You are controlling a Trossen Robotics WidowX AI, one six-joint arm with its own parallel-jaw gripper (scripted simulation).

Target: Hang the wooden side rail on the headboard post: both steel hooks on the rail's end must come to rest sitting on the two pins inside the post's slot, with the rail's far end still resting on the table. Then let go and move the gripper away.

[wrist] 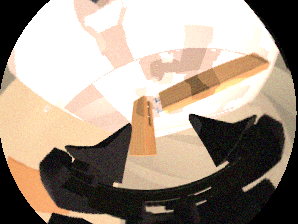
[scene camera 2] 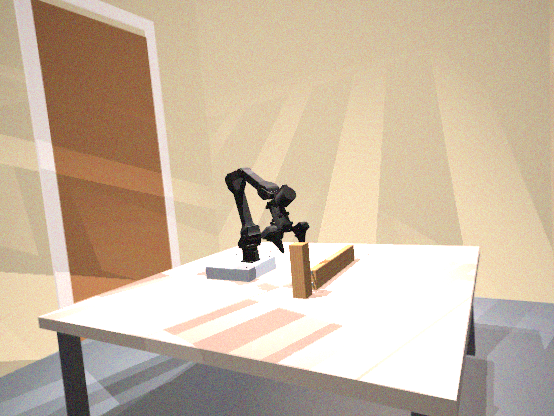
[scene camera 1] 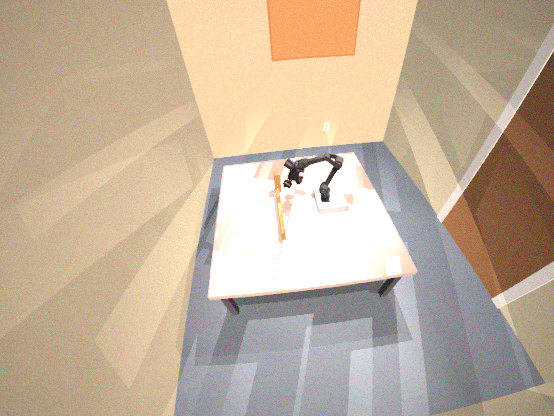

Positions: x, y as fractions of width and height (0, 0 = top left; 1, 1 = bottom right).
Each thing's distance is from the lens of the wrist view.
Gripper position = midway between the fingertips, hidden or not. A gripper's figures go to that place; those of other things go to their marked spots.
gripper (wrist: 0.54, 0.54): 10 cm
wooden side rail (wrist: 0.72, 0.36): 22 cm
